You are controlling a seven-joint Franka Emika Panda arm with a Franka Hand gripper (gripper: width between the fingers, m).
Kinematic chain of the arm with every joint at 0, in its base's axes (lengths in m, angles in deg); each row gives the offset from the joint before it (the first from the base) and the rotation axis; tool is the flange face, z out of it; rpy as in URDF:
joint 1: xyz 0 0 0.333 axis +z
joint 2: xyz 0 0 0 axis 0.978 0.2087 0
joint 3: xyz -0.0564 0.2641 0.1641 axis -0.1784 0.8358 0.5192
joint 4: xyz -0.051 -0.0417 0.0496 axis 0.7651 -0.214 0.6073
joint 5: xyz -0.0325 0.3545 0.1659 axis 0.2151 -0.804 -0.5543
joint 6: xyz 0 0 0 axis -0.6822 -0.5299 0.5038
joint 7: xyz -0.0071 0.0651 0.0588 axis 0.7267 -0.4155 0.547
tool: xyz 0.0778 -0.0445 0.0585 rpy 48.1 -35 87.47
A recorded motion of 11 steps. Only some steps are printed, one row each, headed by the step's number.
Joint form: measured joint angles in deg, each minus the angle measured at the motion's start. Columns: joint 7, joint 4, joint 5, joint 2, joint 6, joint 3, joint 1.
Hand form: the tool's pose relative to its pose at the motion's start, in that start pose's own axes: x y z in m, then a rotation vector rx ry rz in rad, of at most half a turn. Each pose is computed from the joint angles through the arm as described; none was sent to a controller.
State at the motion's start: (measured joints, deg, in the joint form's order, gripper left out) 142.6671 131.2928 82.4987 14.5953 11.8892 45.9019 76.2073
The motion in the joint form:
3: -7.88 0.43 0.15 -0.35 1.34 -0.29 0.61
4: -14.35 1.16 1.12 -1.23 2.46 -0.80 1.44
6: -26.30 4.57 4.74 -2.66 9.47 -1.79 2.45
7: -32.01 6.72 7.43 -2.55 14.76 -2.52 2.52
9: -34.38 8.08 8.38 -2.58 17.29 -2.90 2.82
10: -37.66 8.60 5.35 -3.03 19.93 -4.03 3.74
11: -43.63 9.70 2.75 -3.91 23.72 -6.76 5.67
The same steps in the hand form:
3: -0.0012 0.0002 -0.0004 0.0164 -0.0145 -0.1445
4: 0.0010 0.0013 -0.0010 0.0412 -0.0182 -0.2661
6: 0.0033 -0.0067 0.0079 0.1450 -0.0150 -0.4864
7: 0.0037 -0.0175 0.0172 0.2109 0.0012 -0.5886
9: 0.0030 -0.0206 0.0241 0.2351 0.0060 -0.6364
10: 0.0005 -0.0206 0.0216 0.2485 -0.0683 -0.6835
11: 0.0029 -0.0247 0.0198 0.2802 -0.1548 -0.7705

